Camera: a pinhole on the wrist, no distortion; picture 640 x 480 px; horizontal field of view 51.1 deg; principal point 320.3 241.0 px. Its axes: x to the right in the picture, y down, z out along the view. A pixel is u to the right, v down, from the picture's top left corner.
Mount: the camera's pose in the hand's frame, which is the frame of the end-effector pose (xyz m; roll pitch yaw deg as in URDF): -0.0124 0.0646 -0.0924 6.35 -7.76 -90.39
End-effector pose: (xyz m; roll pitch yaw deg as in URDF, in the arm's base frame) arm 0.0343 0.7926 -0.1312 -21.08 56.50 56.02
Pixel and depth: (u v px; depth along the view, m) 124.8 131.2 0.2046
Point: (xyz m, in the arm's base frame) -0.1156 0.8852 -0.0545
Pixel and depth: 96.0 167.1 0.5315
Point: -0.2444 1.1582 0.1197
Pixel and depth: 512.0 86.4 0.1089
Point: -0.0241 0.7969 -0.0911
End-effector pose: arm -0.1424 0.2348 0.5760 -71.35 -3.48 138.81
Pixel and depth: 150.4 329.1 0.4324
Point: -0.3974 -0.0497 0.4600
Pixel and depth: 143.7 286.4 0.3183
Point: -0.3011 0.0255 0.4616
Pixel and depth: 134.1 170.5 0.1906
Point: -0.1913 0.1087 0.4653
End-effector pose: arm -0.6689 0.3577 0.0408 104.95 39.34 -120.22
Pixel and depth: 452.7 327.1 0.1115
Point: -0.7121 0.3554 0.0864
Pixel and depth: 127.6 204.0 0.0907
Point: -0.7075 0.3304 0.1362
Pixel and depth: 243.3 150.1 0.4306
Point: -0.9539 0.5677 0.1797
